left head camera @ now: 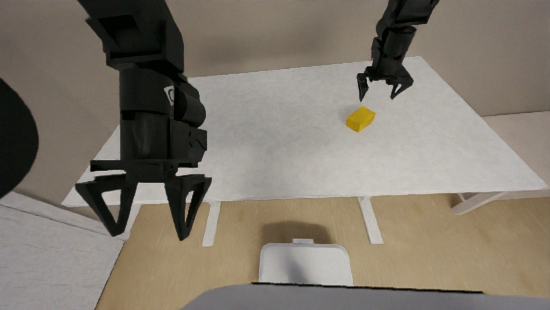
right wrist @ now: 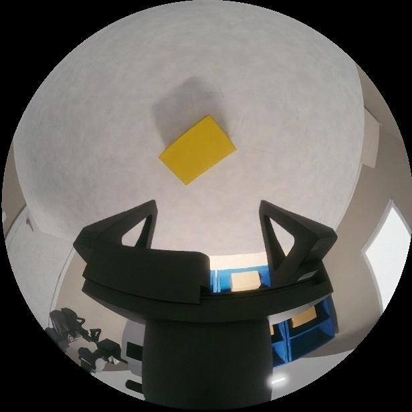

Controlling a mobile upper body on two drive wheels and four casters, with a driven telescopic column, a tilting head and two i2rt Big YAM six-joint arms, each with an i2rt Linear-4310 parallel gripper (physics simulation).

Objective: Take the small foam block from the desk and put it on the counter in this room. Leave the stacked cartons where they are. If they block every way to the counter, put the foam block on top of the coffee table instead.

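Places are measured from the left arm's base along level axes (x back, y left, z down), in metres.
Pixels of known places: left gripper, fingertip midpoint: (left head camera: 150,236); right gripper, fingertip midpoint: (left head camera: 375,99).
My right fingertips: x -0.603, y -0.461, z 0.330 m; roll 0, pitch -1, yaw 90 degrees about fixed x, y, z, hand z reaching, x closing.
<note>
Behind a point stands the place of what it marks.
The small foam block, a yellow block (left head camera: 360,119) @[x -0.603, y -0.435, z 0.415 m] (right wrist: 197,150), lies on the white desk (left head camera: 280,150) @[x -0.505, y -0.137, z 0.460 m] (right wrist: 280,90), right of the middle in the left head camera view. My right gripper (left head camera: 377,98) @[x -0.603, y -0.461, z 0.330 m] (right wrist: 207,205) is open and empty, its fingertips close to the block but apart from it; in the right wrist view the block lies beyond the gap between the fingertips. My left gripper (left head camera: 149,237) @[x -0.135, y 0.000, z 0.156 m] is open and empty, at the left over the desk's front edge. The counter, the stacked cartons and the coffee table cannot be made out in these views.
A white chair (left head camera: 305,262) @[x -0.219, y -0.234, z 1.150 m] stands on the wooden floor in front of the desk. A wall runs behind the desk. A white surface (left head camera: 45,255) @[x -0.191, y 1.194, z 0.928 m] is at the lower left. In the right wrist view, a blue shelf unit (right wrist: 289,340) holding tan boxes (right wrist: 245,281) shows behind the gripper.
</note>
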